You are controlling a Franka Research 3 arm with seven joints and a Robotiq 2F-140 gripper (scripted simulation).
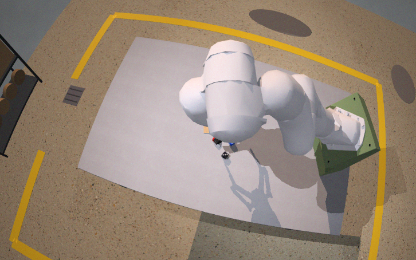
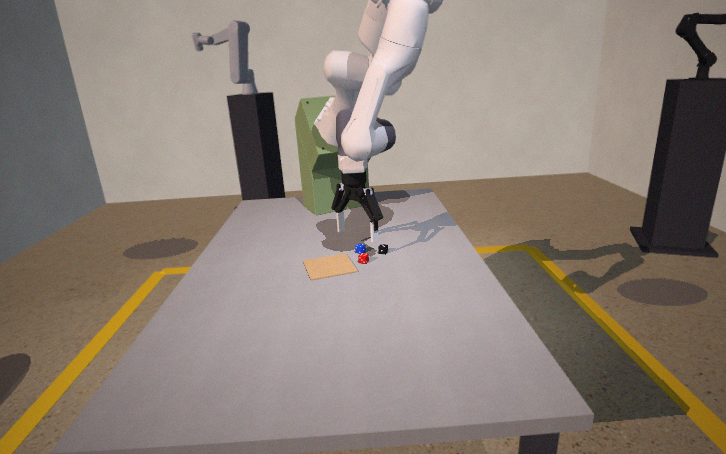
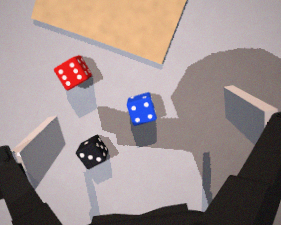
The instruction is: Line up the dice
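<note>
Now: the blue die 10 mm behind my hand and 60 mm below it. Round my hand: red die 60 mm ahead, 40 mm to the left, 60 mm below; tan mat 120 mm ahead, 50 mm to the right, 70 mm below; black die 20 mm behind, 80 mm to the left, 60 mm below.
</note>
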